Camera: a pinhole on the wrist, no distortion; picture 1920 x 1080 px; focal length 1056.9 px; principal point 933.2 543.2 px. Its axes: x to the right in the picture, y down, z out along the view. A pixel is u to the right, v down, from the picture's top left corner.
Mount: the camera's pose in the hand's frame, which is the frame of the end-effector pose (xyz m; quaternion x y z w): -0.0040 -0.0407 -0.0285 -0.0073 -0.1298 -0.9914 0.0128
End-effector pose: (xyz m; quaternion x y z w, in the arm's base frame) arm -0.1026 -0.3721 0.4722 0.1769 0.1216 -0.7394 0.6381
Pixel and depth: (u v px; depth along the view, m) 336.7 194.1 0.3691
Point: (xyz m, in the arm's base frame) 0.0157 -0.7032 0.6609
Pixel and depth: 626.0 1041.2 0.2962
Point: -0.2406 -0.5557 0.6957
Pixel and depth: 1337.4 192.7 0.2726
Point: 0.0008 -0.3796 0.7161
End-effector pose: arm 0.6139 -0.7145 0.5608 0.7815 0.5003 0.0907 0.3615
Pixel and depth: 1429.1 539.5 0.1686
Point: 0.6440 -0.8480 0.4816
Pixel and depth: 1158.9 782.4 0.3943
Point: 0.7448 -0.9557 0.2886
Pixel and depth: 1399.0 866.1 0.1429
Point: 0.6102 -0.8154 0.4557
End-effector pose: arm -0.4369 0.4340 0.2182 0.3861 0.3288 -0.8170 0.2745
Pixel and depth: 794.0 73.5 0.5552
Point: -0.4338 -0.1281 0.2664
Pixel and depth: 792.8 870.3 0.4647
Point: -0.7203 0.1161 0.4047
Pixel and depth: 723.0 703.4 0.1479
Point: -0.5226 0.3539 0.2615
